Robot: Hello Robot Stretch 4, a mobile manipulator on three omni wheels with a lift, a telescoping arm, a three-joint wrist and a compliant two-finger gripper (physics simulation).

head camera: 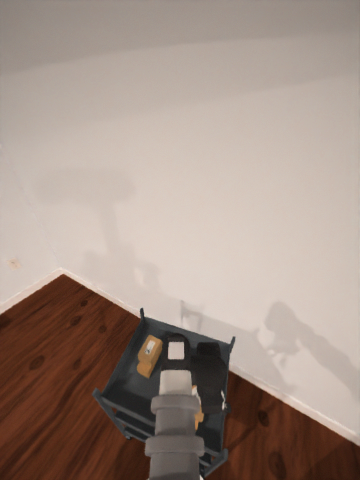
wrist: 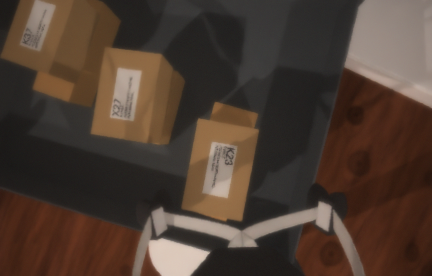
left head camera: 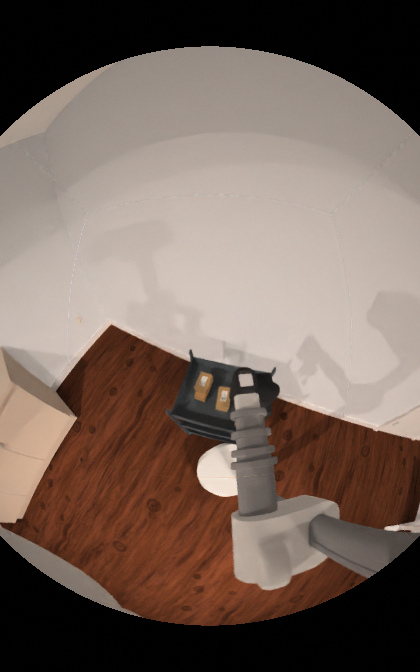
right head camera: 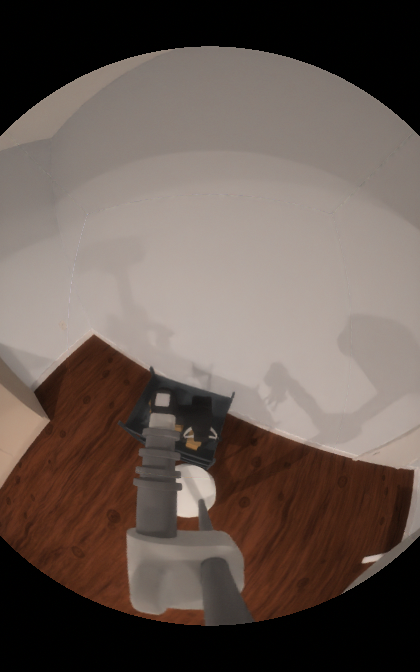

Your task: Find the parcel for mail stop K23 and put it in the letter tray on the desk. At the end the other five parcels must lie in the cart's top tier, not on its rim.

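Frame: origin at the robot's base, x right, y up, z back, level; metres.
Seen in the pictures: gripper, fingertip midpoint: [wrist: 238, 203].
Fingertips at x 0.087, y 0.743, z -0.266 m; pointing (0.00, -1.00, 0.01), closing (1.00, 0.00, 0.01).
Offsets run from my fingertips to a thing's top centre. Level surfaces: height alone.
The K23 parcel @(dx -0.016, dy -0.006, dz -0.032 m) [wrist: 194, 185], a tan box with a white label, lies in the cart's top tier @(dy -0.108 m) [wrist: 280, 50] [head camera: 131, 384] [left head camera: 186, 401]. A cardboard part shows beyond its far end. Up and left of it in the wrist view lie a parcel whose label reads K27 or X27 @(dx -0.106, dy -0.008, dz -0.112 m) [wrist: 102, 110] and the K37 parcel @(dx -0.198, dy -0.006, dz -0.192 m) [wrist: 60, 30]; more cardboard shows below K37. My gripper [wrist: 238, 203] [right head camera: 200, 436] is open, its fingertips wide apart at K23's near end and above it. Nothing is between them. The left head camera's view of the gripper is mostly blocked. The desk's letter tray does not show.
A white round base [left head camera: 215, 470] [right head camera: 197, 495] [wrist: 175, 255] stands on the floor by the cart's near side. The wall [head camera: 225, 225] rises close behind the cart. A beige box-shaped piece of furniture [left head camera: 30, 425] [right head camera: 17, 425] stands at the left.
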